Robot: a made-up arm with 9 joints.
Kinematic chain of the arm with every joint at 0, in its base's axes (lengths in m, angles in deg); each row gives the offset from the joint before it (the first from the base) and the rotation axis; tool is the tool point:
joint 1: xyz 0 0 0.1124 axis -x
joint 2: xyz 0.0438 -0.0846 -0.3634 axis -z
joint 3: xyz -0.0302 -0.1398 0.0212 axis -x
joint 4: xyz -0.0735 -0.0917 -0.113 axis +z
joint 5: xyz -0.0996 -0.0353 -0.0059 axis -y
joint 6: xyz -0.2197 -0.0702 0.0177 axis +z
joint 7: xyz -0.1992 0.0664 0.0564 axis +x
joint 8: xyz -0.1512 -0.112 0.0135 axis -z
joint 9: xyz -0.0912 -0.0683 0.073 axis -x
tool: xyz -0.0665 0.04 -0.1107
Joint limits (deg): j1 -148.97..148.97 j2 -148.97..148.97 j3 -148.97..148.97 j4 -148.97..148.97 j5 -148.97..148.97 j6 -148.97..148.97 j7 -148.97..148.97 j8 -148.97..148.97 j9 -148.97..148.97
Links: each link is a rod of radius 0.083 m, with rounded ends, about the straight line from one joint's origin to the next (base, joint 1, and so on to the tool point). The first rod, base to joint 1, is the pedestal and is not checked.
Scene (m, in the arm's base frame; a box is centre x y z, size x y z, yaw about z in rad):
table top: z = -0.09
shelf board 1: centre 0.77 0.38 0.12 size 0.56 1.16 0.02 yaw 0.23
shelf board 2: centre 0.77 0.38 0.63 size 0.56 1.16 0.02 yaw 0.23
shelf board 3: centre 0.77 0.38 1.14 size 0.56 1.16 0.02 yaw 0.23
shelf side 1: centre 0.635 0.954 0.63 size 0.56 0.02 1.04 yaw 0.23
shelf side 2: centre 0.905 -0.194 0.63 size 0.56 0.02 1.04 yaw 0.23
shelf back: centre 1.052 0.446 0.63 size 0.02 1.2 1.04 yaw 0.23
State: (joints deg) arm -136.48 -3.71 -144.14 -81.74 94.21 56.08 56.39 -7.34 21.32
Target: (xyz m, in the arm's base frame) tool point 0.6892 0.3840 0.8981
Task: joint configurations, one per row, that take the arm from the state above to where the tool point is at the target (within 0.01 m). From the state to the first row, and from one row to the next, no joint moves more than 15 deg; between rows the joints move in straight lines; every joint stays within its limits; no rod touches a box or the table.
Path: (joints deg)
1: -136.69 -14.86 -133.51 -73.54 106.48 46.08 63.24 -7.67 28.18
2: -136.90 -26.01 -122.87 -65.34 118.74 36.08 70.10 -7.99 35.03
3: -137.10 -37.16 -112.24 -57.14 131.01 26.08 76.95 -8.32 41.89
4: -137.31 -48.31 -101.61 -48.94 143.27 16.08 83.80 -8.64 48.74
5: -139.25 -54.81 -88.57 -44.81 144.22 20.25 82.28 -9.02 46.66
6: -141.20 -61.32 -75.53 -40.69 145.17 24.42 80.75 -9.41 44.57
7: -143.14 -67.82 -62.49 -36.56 146.12 28.59 79.23 -9.79 42.48
8: -145.08 -74.33 -49.45 -32.43 147.07 32.76 77.70 -10.18 40.40
9: -147.03 -80.83 -36.41 -28.31 148.02 36.93 76.18 -10.56 38.31
10: -148.97 -87.34 -23.37 -24.18 148.97 41.10 74.65 -10.95 36.22

